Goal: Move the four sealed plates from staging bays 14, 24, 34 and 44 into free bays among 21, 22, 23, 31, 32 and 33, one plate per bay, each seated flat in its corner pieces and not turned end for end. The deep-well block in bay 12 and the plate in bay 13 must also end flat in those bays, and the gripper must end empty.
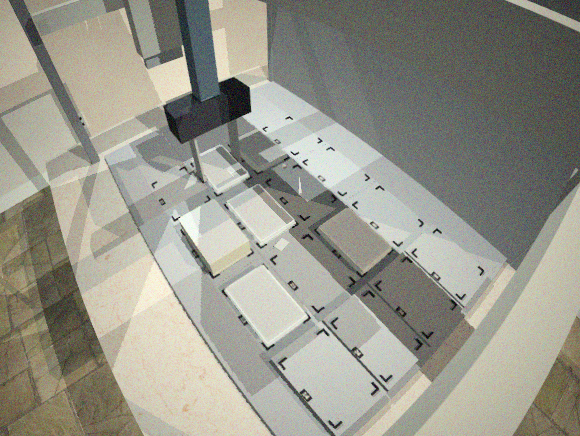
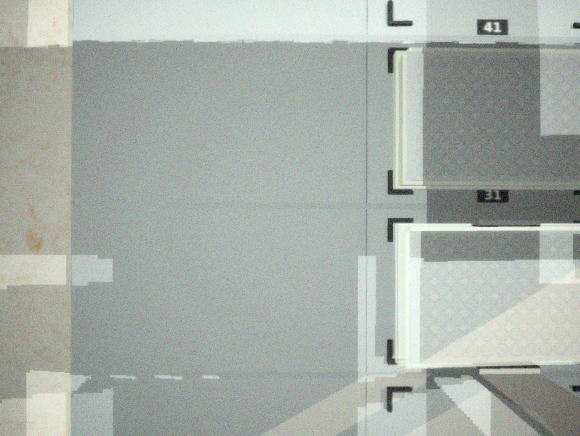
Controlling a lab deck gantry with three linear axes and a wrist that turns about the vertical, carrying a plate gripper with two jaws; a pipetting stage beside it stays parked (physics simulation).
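Seen in the pictures: gripper, fingertip midpoint: (image 1: 219, 167) (image 2: 500, 293); robot's base at its link origin: (image 1: 153, 184).
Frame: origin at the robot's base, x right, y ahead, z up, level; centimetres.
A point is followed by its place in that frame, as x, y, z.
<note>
My gripper (image 1: 219, 171) {-15.0, 6.4, 0.9} (image 2: 506, 296) {-15.0, 6.4, 0.9} is down at bay 21, its jaws against the long sides of a sealed plate (image 1: 220, 167) {-14.9, 7.3, 1.7} (image 2: 480, 310) {-14.2, 4.7, 1.8}, shut on it. This plate is within the corner pieces; whether it touches the deck is unclear. A second sealed plate (image 1: 260, 150) {-25.6, 8.0, 1.4} (image 2: 480, 120) {-25.4, 4.9, 1.4} lies in bay 31, a third plate (image 1: 261, 214) {-14.7, 23.9, 1.4} in bay 22, and a fourth plate (image 1: 355, 240) {-25.1, 39.8, 1.5} in bay 33. The tall deep-well block (image 1: 215, 235) {-4.1, 24.5, 4.2} stands in bay 12. Another plate (image 1: 267, 304) {-4.4, 39.8, 1.4} lies flat in bay 13. Bays 14, 24, 34 and 44 hold no plate.
A small white scrap (image 1: 281, 244) {-14.0, 31.2, 0.1} lies between bays 22 and 23. A thin pale sliver (image 1: 300, 186) {-26.1, 22.2, 0.5} shows near bay 32. The grey wall (image 1: 425, 125) {-50.0, 34.1, 14.9} runs along the far side of the deck. A pale curved rail (image 1: 500, 350) {-2.6, 61.2, 40.0} crosses the lower right.
</note>
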